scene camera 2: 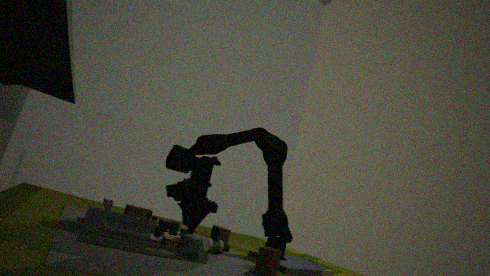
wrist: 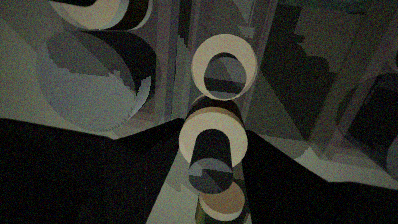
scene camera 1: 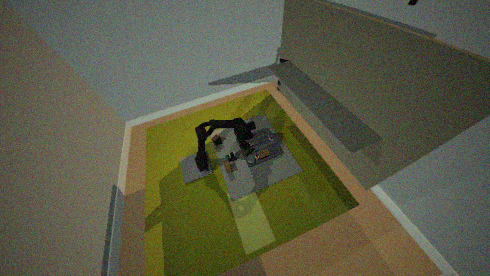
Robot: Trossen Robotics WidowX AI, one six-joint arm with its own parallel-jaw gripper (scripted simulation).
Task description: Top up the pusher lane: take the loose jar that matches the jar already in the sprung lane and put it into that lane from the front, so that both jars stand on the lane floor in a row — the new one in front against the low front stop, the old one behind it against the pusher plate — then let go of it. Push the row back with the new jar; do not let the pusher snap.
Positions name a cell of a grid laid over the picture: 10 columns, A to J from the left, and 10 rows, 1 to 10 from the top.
Observation:
In view: the gripper (scene camera 2: D9), a jar (wrist: F7) and a jar (wrist: F3).
The gripper also shows in the wrist view (wrist: F6).

